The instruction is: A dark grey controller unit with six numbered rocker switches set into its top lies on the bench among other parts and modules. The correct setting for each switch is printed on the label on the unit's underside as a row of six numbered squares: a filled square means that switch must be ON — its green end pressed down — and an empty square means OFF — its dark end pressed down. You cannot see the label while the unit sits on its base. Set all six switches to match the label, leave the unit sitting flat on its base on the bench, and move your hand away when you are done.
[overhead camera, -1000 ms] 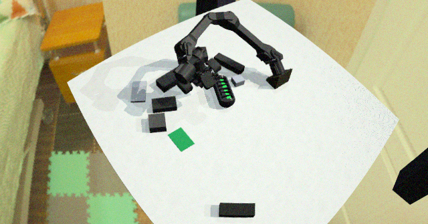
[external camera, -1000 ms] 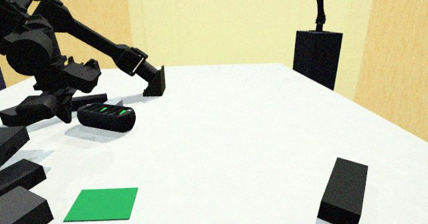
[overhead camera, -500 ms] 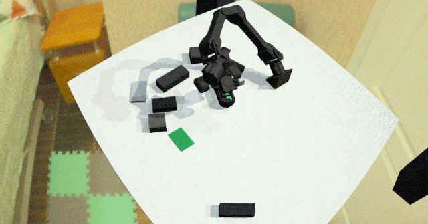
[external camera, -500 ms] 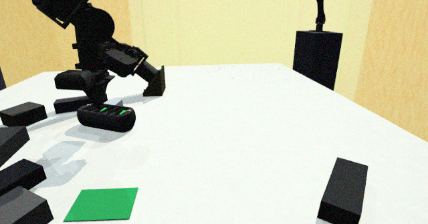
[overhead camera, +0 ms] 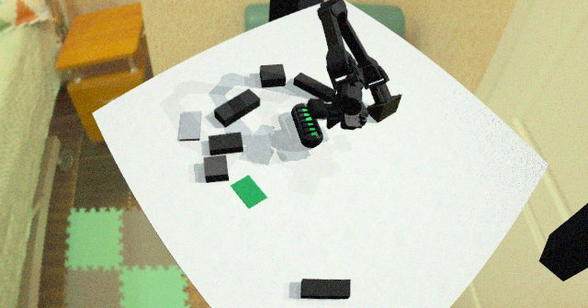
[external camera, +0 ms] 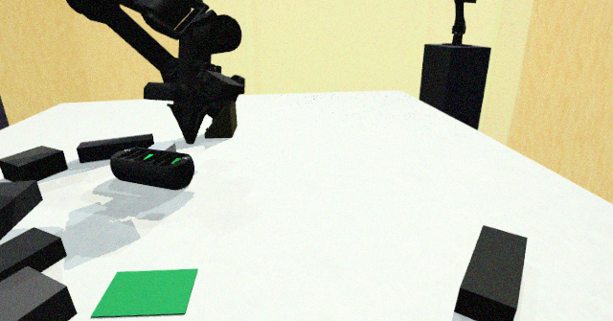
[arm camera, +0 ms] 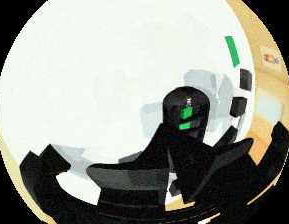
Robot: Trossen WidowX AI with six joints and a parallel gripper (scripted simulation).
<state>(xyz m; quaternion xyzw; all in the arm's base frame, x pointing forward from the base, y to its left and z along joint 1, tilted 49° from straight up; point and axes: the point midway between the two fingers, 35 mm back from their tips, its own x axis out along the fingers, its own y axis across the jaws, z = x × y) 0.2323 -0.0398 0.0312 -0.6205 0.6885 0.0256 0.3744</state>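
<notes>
Right now my gripper tip is 9 cm past the small grey cube, 7 cm to the left of it and 4 cm above it. The rest, counted from my gripper tip: green card (30 cm ahead, 3 cm to the right, 6 cm below); light grey plate (28 cm ahead, 34 cm to the right, 5 cm below).
</notes>
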